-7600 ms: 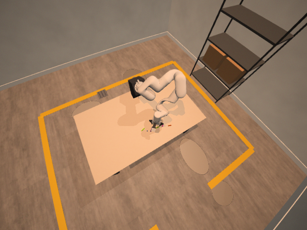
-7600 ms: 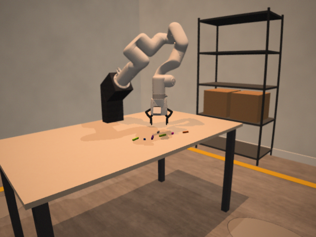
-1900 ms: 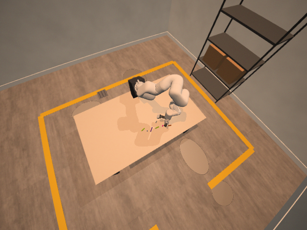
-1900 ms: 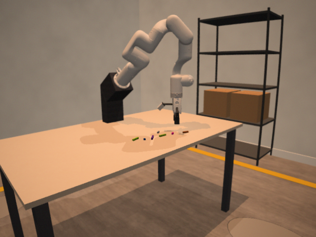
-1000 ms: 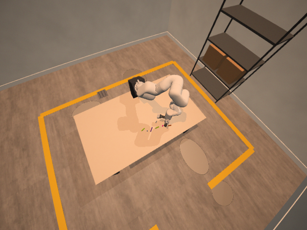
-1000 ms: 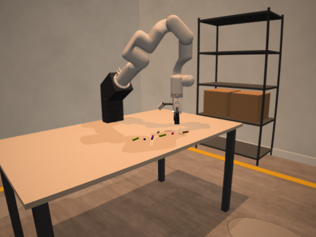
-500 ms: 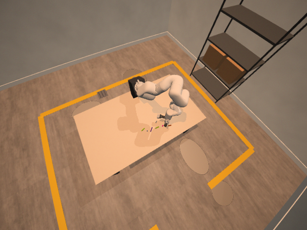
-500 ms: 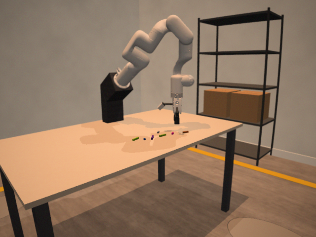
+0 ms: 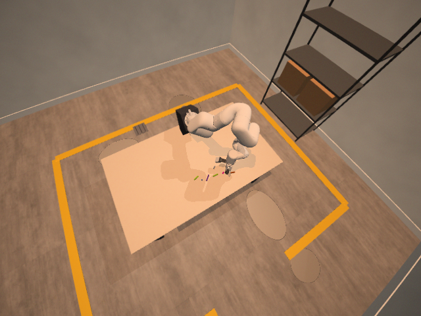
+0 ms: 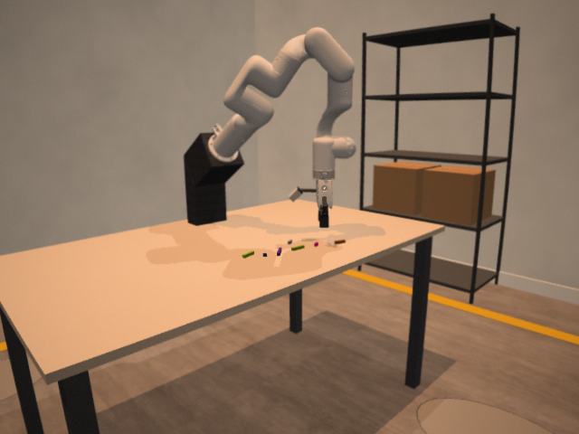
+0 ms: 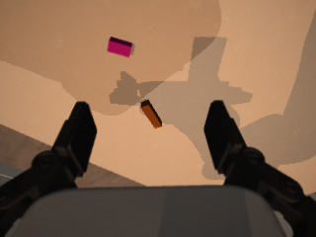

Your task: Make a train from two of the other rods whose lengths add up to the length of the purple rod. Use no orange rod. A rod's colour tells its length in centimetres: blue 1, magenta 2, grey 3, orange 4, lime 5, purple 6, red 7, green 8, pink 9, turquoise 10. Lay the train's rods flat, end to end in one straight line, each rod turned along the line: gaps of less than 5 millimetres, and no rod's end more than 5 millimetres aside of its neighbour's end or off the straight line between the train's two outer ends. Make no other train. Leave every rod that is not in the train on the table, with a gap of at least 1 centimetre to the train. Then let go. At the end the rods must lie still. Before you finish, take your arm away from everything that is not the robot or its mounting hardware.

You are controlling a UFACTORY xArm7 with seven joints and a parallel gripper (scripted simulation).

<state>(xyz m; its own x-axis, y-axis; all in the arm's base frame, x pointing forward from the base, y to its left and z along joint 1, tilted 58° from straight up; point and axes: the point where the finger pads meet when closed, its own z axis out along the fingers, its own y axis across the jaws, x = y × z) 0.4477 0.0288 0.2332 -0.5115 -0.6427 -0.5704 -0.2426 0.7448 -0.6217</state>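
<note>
My gripper is now 12 cm past the small blue rod, 21 cm to the left of it and 7 cm above it. Round my hand: orange rod 5 cm ahead, 3 cm to the left, 7 cm below; grey rod 11 cm behind, 5 cm to the right, 7 cm below; magenta rod 1 cm behind, 4 cm to the right, 7 cm below.
</note>
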